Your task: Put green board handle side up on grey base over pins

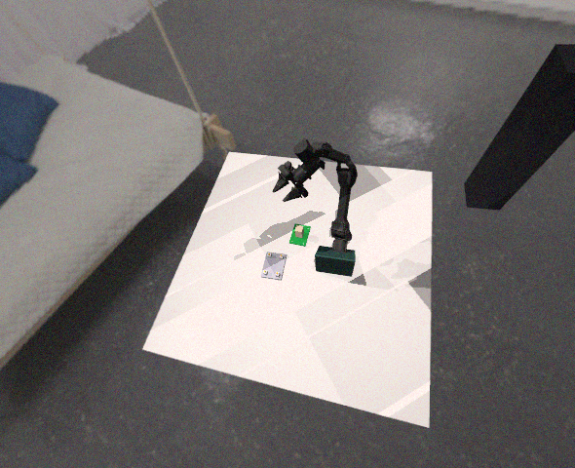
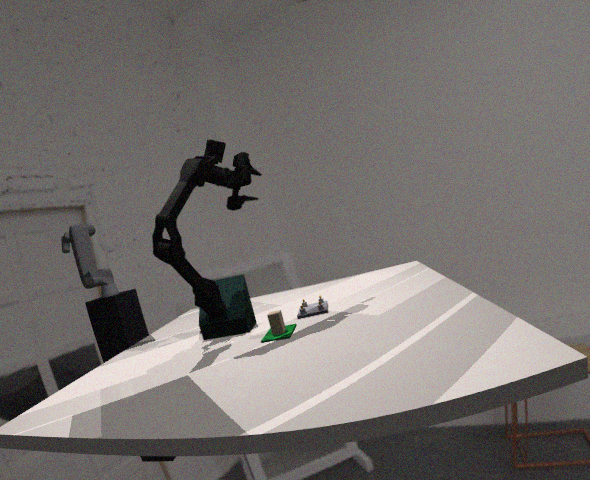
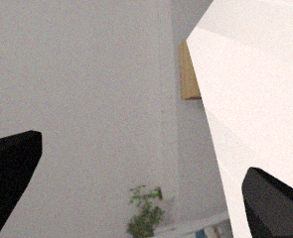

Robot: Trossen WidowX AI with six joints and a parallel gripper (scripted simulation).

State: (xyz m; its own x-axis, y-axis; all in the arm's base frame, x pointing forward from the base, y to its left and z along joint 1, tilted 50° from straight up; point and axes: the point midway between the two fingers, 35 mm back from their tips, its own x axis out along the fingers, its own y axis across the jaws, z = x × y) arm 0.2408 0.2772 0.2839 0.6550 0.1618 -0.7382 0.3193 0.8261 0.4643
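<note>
The green board is 3 cm behind my gripper tip, 9 cm to the right of it and 46 cm below it. Round my gripper tip: grey base: 7 cm ahead, 11 cm to the left, 47 cm below.
</note>
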